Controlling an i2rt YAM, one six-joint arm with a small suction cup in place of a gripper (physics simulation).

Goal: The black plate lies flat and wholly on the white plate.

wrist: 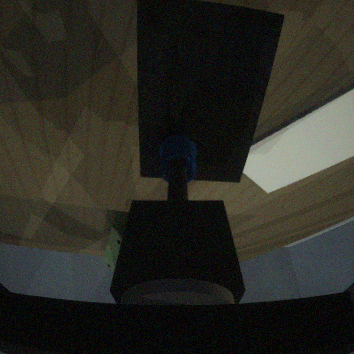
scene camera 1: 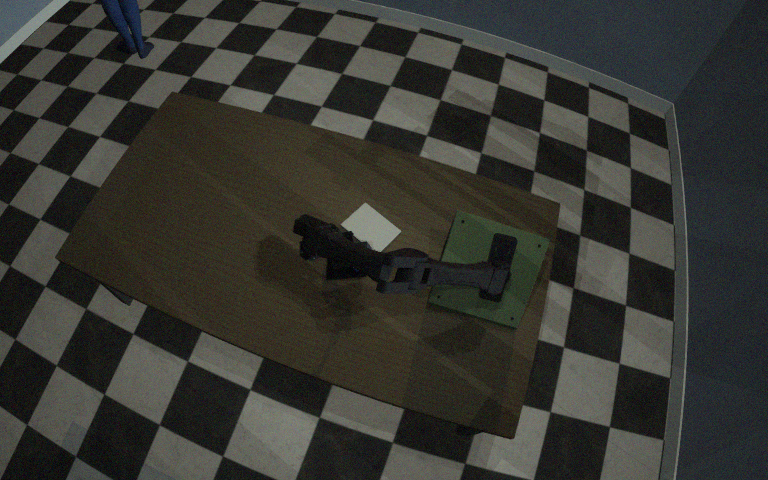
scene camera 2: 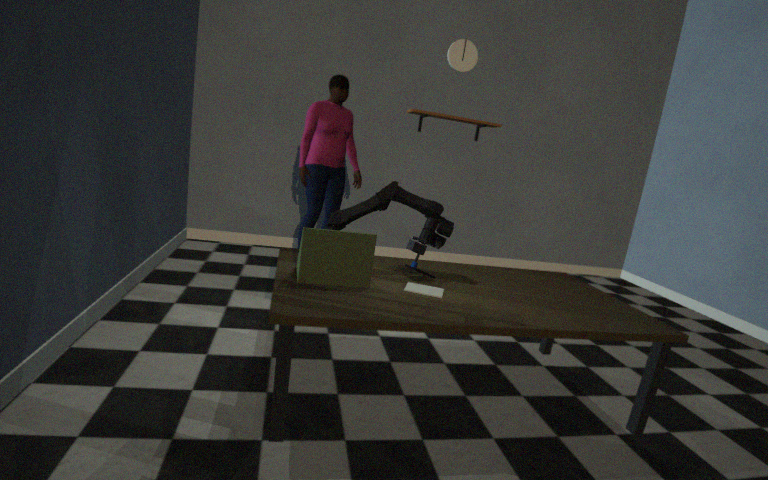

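Observation:
My suction cup [wrist: 174,145] holds a black plate [wrist: 204,76], clear of everything else. A white plate [scene camera 1: 367,224] rests on the table; visible in the wrist view too [wrist: 308,142].

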